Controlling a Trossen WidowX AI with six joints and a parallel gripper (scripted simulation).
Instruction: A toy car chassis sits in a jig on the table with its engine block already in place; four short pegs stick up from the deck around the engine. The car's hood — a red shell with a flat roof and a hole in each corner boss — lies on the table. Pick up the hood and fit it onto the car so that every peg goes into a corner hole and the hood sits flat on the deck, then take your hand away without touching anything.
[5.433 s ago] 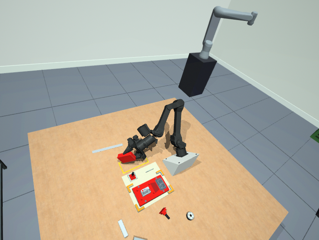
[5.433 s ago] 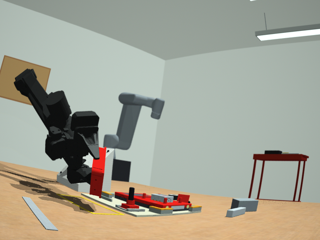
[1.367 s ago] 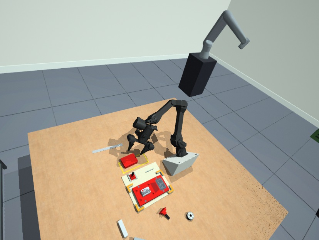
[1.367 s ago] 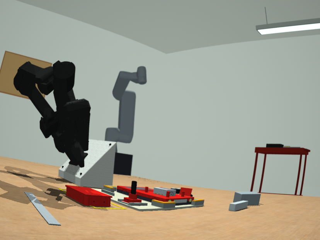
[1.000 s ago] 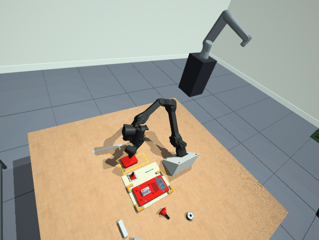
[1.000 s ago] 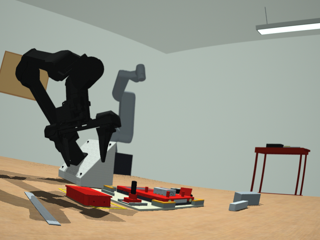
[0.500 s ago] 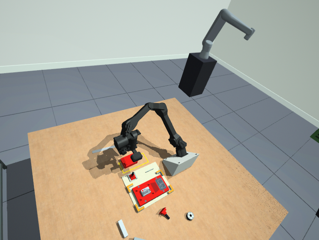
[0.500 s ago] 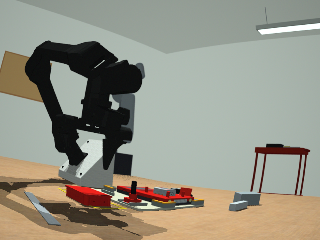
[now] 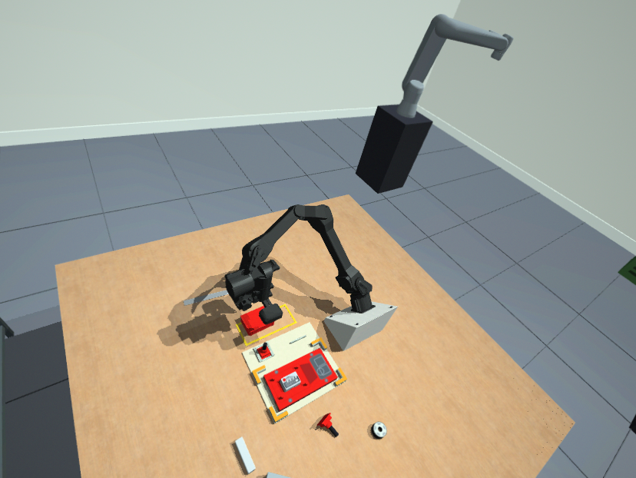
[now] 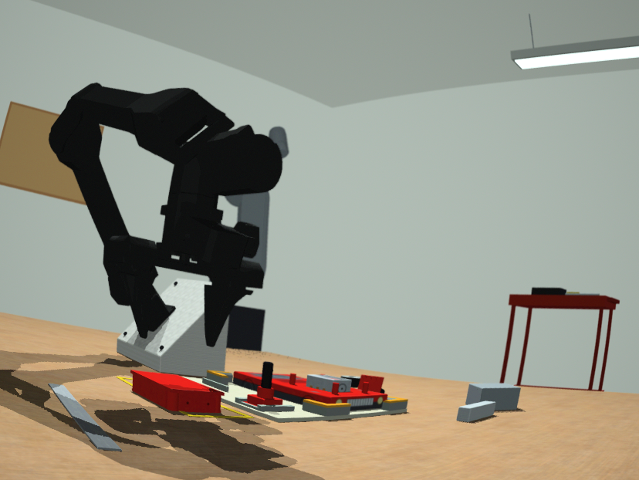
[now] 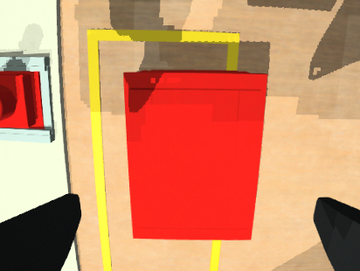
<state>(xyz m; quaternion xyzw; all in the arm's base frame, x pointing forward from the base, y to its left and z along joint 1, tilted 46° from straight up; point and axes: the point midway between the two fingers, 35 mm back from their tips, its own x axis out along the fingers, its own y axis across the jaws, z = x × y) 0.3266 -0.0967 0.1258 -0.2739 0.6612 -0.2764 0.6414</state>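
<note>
My gripper tip is now 60 mm above the red hood. From my gripper tip the other things lie so: grey strip (160 mm to the right, 80 mm ahead, 70 mm below); then grey engine block (240 mm to the left, 50 mm below, 10 mm ahead); then wheel (470 mm to the left, 150 mm behind, 60 mm below).
</note>
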